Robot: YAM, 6 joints.
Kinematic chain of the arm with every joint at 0, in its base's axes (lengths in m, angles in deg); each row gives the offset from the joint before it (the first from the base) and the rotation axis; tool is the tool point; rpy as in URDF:
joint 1: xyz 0 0 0.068 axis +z
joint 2: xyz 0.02 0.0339 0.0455 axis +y
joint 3: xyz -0.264 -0.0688 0 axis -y
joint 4: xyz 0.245 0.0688 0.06 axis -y
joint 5: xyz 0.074 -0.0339 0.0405 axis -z
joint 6: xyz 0.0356 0 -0.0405 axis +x
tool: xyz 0 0 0 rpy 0 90 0
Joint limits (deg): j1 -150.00..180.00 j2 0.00..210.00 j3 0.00..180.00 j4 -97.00..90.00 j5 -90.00..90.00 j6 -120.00..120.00
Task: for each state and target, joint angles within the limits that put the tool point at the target. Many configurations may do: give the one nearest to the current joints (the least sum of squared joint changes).
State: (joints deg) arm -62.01 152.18 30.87 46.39 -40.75 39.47
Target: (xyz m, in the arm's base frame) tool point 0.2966 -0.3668 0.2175
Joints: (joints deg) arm -53.73 121.42 75.15 54.33 -38.50 39.47
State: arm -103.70 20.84 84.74 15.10 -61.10 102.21
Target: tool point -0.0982 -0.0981 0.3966
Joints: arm -147.15 37.91 47.10 4.62 -54.96 102.21
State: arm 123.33 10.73 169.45 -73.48 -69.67 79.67
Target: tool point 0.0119 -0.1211 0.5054
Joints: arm 110.89 37.04 116.47 -91.67 -64.28 79.67
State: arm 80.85 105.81 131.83 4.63 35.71 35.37
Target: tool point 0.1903 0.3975 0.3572
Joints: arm 67.34 105.94 97.20 -9.77 39.12 35.37
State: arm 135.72 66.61 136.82 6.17 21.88 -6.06
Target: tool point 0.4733 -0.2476 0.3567
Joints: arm 150.51 9.05 144.09 2.45 29.39 -6.06
